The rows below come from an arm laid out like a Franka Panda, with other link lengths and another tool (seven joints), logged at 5 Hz.
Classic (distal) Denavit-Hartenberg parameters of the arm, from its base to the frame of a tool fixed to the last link. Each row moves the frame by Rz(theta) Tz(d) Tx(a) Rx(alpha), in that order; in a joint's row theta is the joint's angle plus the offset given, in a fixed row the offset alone. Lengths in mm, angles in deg.
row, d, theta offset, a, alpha
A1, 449.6, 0, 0, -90
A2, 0, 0, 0, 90
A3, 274.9, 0, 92.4, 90
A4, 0, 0, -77.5, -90
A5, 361, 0, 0, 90
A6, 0, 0, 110.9, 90
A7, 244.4, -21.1, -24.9, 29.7
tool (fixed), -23.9, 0, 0, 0
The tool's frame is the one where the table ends.
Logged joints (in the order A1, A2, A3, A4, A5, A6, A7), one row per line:
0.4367, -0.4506, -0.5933, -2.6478, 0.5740, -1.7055, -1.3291
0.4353, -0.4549, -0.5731, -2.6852, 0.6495, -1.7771, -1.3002
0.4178, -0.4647, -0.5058, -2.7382, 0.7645, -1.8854, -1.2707
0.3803, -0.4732, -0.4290, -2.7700, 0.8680, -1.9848, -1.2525
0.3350, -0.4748, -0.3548, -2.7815, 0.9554, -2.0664, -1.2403
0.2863, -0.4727, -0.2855, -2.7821, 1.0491, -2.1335, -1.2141
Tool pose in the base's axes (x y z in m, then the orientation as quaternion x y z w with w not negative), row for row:
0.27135, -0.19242, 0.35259, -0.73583, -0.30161, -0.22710, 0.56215
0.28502, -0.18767, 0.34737, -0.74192, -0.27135, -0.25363, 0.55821
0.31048, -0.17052, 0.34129, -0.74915, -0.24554, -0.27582, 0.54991
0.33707, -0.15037, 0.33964, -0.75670, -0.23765, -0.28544, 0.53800
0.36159, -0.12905, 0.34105, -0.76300, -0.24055, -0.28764, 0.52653
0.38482, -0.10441, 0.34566, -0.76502, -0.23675, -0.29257, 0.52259
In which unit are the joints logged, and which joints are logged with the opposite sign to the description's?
The joints are logged in radians. Opposite sign: A1, A6.
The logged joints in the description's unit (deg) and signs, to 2 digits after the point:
-25.02, -25.82, -33.99, -151.71, 32.89, 97.72, -76.15
-24.94, -26.06, -32.84, -153.85, 37.21, 101.82, -74.50
-23.94, -26.63, -28.98, -156.89, 43.80, 108.03, -72.81
-21.79, -27.11, -24.58, -158.71, 49.73, 113.72, -71.76
-19.19, -27.20, -20.33, -159.37, 54.74, 118.40, -71.06
-16.40, -27.08, -16.36, -159.40, 60.11, 122.24, -69.56

